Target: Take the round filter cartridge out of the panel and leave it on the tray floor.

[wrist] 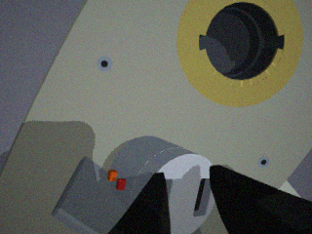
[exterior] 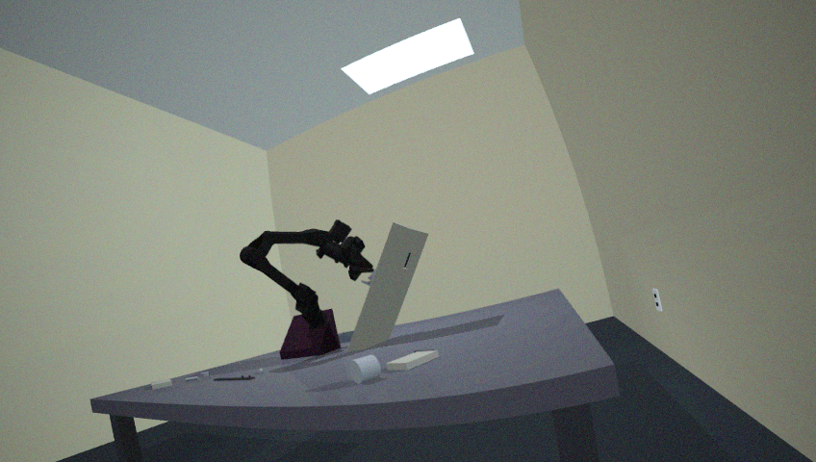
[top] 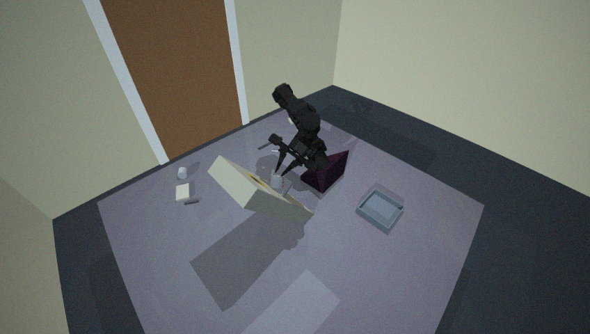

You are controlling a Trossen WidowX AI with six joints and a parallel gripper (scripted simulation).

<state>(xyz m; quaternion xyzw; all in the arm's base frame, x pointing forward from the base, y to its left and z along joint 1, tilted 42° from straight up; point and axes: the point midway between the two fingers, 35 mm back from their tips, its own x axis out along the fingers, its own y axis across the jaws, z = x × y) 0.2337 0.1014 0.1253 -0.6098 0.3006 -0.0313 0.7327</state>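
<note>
My gripper tip is 3 cm above the round filter cartridge and 1 cm short of it. From my gripper tip the other things lie so: grey shelf: 7 cm below; dark rod: 34 cm to the right, 24 cm below, 22 cm ahead; tray: 30 cm behind, 29 cm to the left, 24 cm below.
</note>
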